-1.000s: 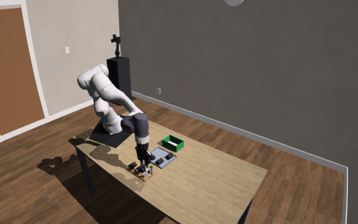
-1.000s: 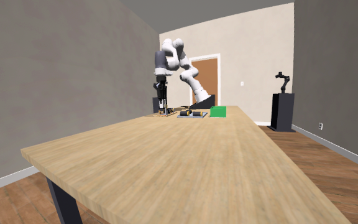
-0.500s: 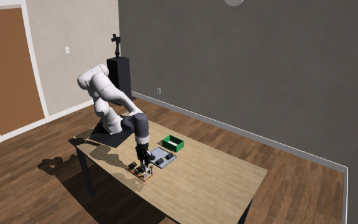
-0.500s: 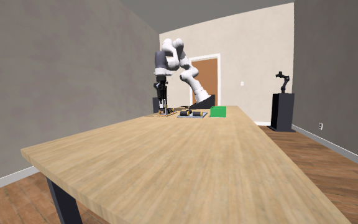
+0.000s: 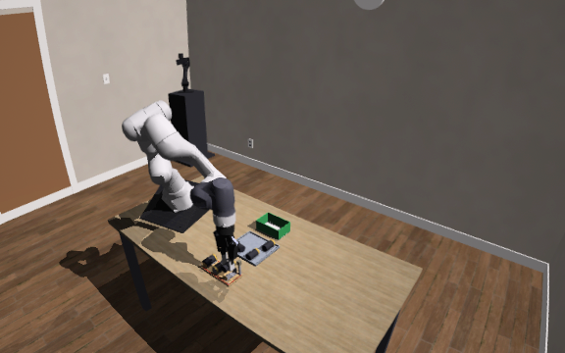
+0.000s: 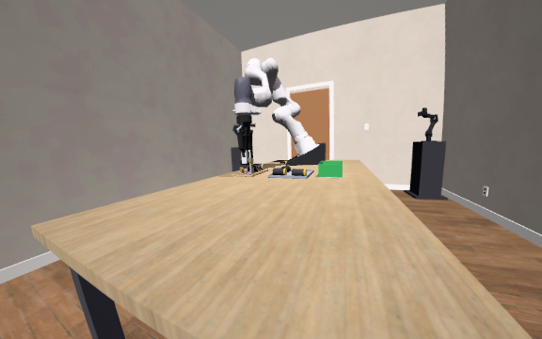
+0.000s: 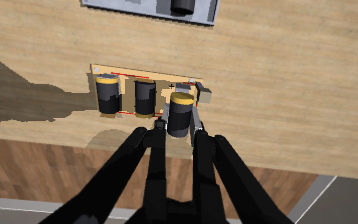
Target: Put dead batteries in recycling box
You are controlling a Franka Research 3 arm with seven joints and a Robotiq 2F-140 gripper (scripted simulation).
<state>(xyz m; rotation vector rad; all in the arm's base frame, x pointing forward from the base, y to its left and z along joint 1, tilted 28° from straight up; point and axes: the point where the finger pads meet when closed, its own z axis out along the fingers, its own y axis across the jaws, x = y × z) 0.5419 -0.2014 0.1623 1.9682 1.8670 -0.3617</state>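
The bulb is 3 cm ahead of my hand, 4 cm to the left of it and 2 cm below it. From my hand the other things lie so: green recycling box 5 cm behind, 41 cm to the left, 8 cm below; then grey tray 4 cm behind, 23 cm to the left, 9 cm below.
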